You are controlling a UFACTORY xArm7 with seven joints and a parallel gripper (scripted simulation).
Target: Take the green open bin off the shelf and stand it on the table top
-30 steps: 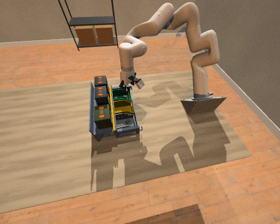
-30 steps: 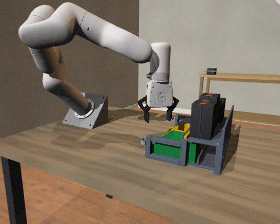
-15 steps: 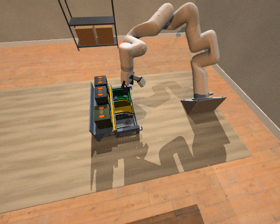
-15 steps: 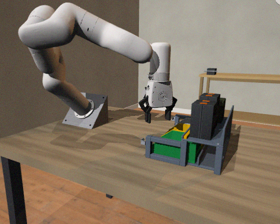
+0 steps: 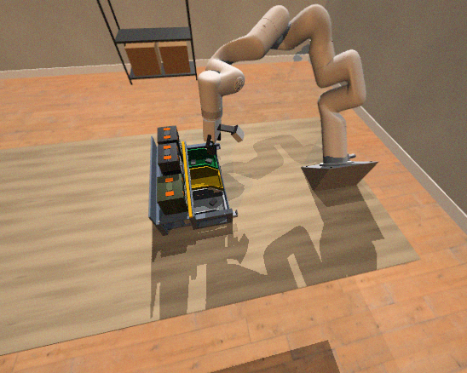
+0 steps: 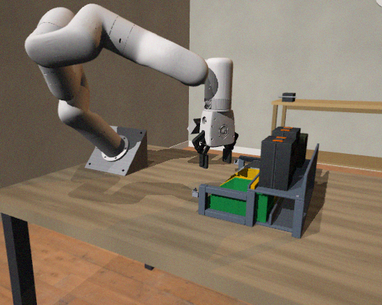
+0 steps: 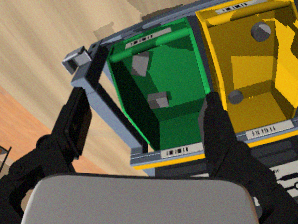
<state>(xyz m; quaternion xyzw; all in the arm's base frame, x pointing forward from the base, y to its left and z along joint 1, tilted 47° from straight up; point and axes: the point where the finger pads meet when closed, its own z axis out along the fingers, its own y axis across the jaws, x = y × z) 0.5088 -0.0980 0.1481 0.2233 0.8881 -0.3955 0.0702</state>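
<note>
Right now my hand is 90 mm above the green open bin and 80 mm short of it. Round my hand: yellow bin (110 mm to the left, 90 mm below, 80 mm ahead); then grey bin (220 mm to the left, 90 mm below, 90 mm ahead).
</note>
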